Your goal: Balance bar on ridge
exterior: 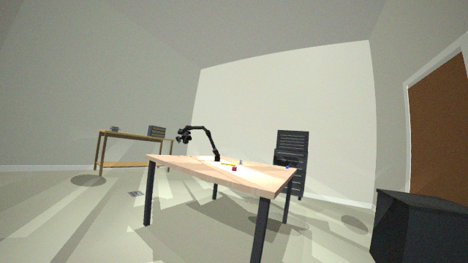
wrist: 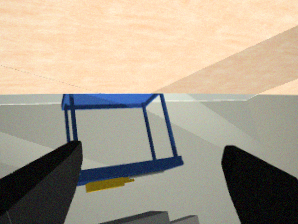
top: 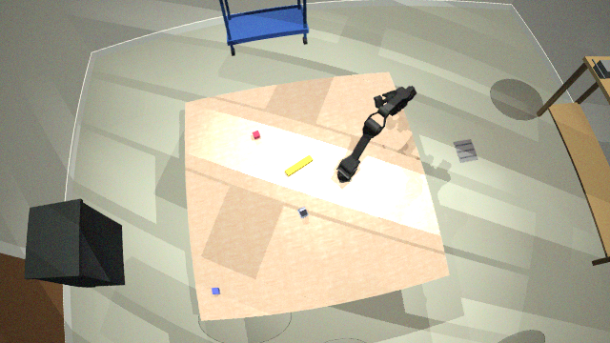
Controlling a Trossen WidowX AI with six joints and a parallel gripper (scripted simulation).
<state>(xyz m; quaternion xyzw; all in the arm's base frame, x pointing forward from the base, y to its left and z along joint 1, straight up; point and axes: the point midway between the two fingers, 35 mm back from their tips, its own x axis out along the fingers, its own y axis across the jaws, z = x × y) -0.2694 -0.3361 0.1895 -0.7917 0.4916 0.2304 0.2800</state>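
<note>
Now: the yellow bar 480 mm ahead of my gripper tip, 260 mm to the left of it and 160 mm below it. Round my gripper tip: blue cube (1000 mm ahead, 860 mm to the left, 150 mm below); then red cube (680 mm ahead, 150 mm below, 50 mm to the left).
</note>
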